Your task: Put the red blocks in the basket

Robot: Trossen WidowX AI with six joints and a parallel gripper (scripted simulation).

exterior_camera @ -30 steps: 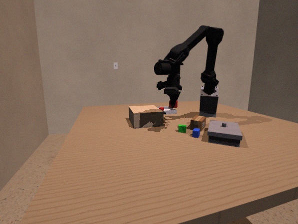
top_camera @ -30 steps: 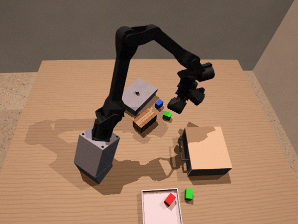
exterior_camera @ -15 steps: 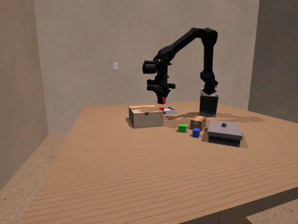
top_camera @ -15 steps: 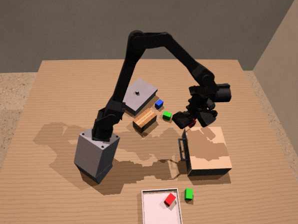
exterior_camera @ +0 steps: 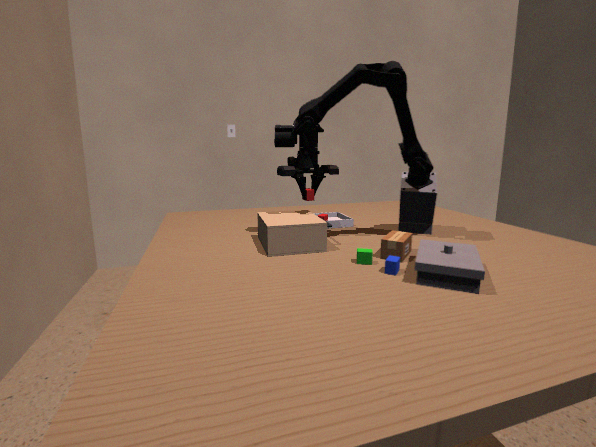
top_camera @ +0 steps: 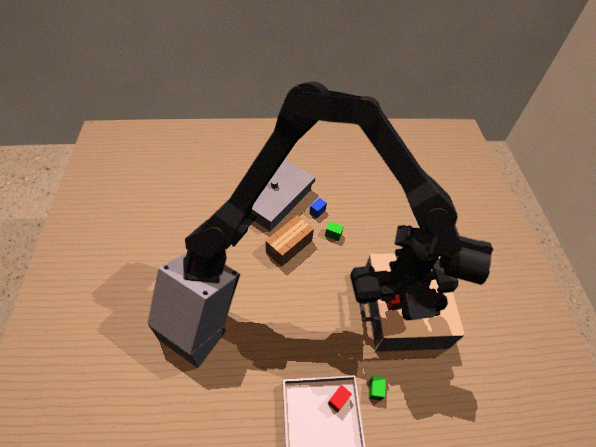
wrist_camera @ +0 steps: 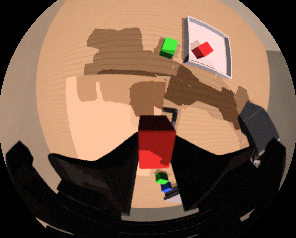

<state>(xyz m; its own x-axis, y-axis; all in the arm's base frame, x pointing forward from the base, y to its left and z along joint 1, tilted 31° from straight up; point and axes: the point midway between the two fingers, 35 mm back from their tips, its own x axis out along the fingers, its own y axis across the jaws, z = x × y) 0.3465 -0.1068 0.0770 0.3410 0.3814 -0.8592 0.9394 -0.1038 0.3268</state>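
The white tray lies 150 mm behind my hand, 180 mm to the right of it and 160 mm below it. Also, from my hand: tan drawer cabinet: 80 mm ahead, 30 mm to the left, 130 mm below; drawer: 50 mm ahead, 30 mm to the left, 130 mm below; brown crate: 180 mm behind, 220 mm to the left, 130 mm below.
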